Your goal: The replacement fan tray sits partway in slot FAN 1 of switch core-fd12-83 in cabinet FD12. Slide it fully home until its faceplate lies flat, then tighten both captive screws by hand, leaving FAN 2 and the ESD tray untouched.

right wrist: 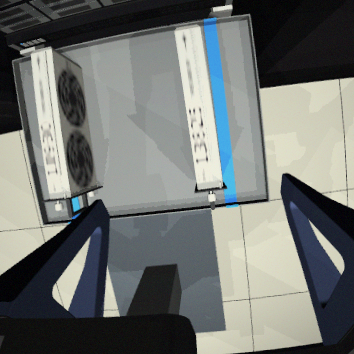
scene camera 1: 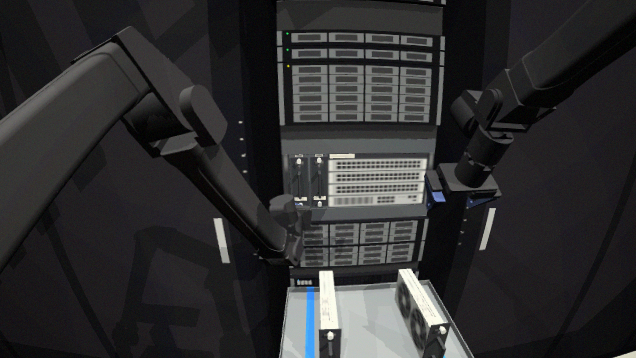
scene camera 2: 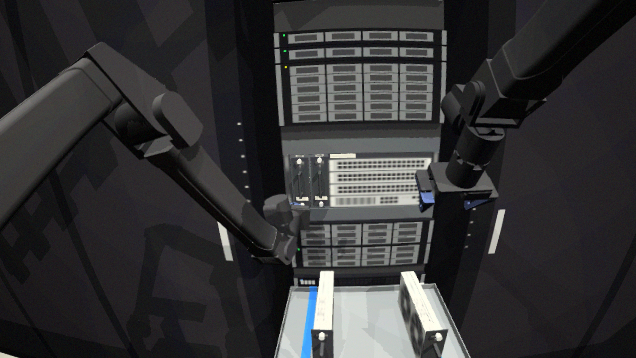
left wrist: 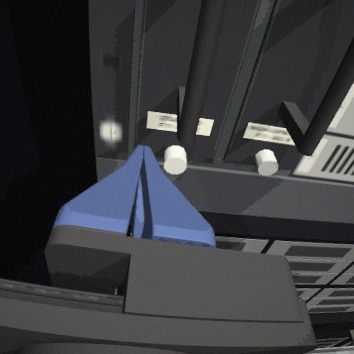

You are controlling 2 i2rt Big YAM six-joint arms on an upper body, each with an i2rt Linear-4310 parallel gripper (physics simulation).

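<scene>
The FAN 1 tray (scene camera 1: 292, 180) (scene camera 2: 293, 180) (left wrist: 160, 95) is in the leftmost slot of the switch; its faceplate looks about level with FAN 2's, though exact flushness is hard to tell. Its upper screw (scene camera 1: 299, 161) (scene camera 2: 299, 161) is a white knob. Its lower screw (left wrist: 175, 160) shows in the left wrist view. My left gripper (scene camera 1: 299, 204) (scene camera 2: 296, 204) (left wrist: 141, 154) is shut and empty, its tips just left of and slightly above that lower screw in the left wrist view. My right gripper (scene camera 1: 455, 202) (scene camera 2: 449, 205) (right wrist: 190, 194) is open and empty, at the right of the switch in the scene views.
FAN 2 (scene camera 1: 313, 180) (scene camera 2: 315, 180) (left wrist: 265, 100) sits beside FAN 1, with its lower screw (left wrist: 267, 162). Below, the grey ESD tray (scene camera 1: 367, 310) (scene camera 2: 367, 310) (right wrist: 150, 100) holds two fan modules and a blue strip (scene camera 1: 310, 315) (scene camera 2: 309, 320) (right wrist: 220, 110). Server bays (scene camera 1: 360, 242) lie below the switch.
</scene>
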